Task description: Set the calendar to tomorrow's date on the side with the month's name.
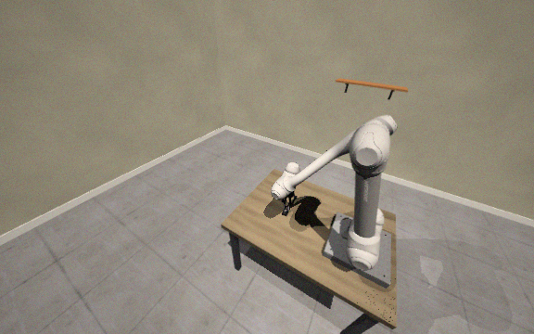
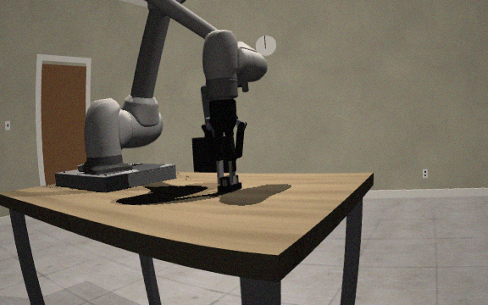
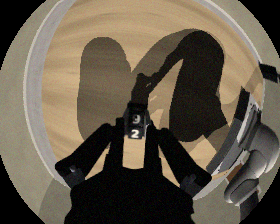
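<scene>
The dark cube is 3 cm below my hand. Round my hand: dark calendar tray (4 cm below, 2 cm to the left, 1 cm behind).
</scene>
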